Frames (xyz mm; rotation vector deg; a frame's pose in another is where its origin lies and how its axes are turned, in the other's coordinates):
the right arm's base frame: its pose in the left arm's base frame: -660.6 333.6 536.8 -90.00 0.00 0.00
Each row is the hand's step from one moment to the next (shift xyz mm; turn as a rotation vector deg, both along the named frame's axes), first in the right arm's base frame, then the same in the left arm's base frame.
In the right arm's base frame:
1: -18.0 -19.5 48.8 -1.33 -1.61 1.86
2: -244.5 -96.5 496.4 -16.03 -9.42 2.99
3: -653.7 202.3 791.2 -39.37 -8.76 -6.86
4: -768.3 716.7 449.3 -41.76 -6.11 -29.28
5: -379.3 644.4 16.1 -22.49 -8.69 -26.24
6: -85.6 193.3 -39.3 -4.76 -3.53 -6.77
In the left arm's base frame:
1: -18.0 48.8 19.5 -1.33 1.86 1.61
2: -244.5 496.4 96.5 -16.03 2.99 9.42
3: -653.7 791.2 -202.3 -39.37 -6.86 8.76
4: -768.3 449.3 -716.7 -41.76 -29.28 6.11
5: -379.3 16.1 -644.4 -22.49 -26.24 8.69
6: -85.6 -39.3 -193.3 -4.76 -6.77 3.53

